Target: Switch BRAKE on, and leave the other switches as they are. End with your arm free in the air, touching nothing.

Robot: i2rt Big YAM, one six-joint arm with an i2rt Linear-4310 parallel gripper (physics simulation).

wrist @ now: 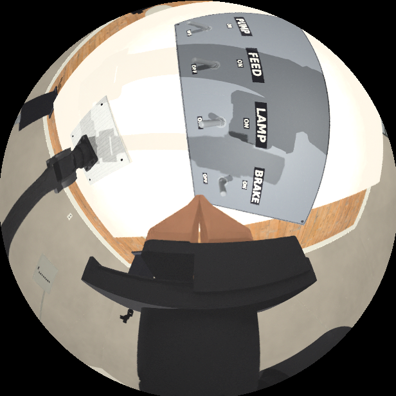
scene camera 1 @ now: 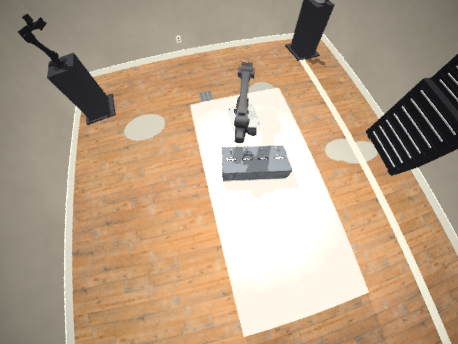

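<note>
The grey switch panel (scene camera 1: 256, 175) (wrist: 305, 110) has four levers. The BRAKE lever (wrist: 223, 187) shows near the panel's lower end in the wrist view, short and steeply foreshortened between its OFF and ON labels; its exact tilt is hard to tell. The LAMP lever (wrist: 212, 123), FEED lever (wrist: 205, 64) and PUMP lever (wrist: 199, 27) lean toward their OFF labels. My gripper (scene camera 1: 239, 139) (wrist: 199, 200) is shut and empty. In the scene view it hangs at the panel's edge on the arm-base side. Its brown fingertips appear beside the BRAKE corner and apart from the lever.
The panel stands on a long white table top (scene camera 1: 290, 250). A pale mounting plate (wrist: 112, 145) lies under the arm's base. Dark pedestals (scene camera 1: 77, 85) (scene camera 1: 311, 30) stand at the back, the left one bearing another arm (scene camera 1: 42, 45). A black slatted rack (scene camera 1: 382, 155) stands at right.
</note>
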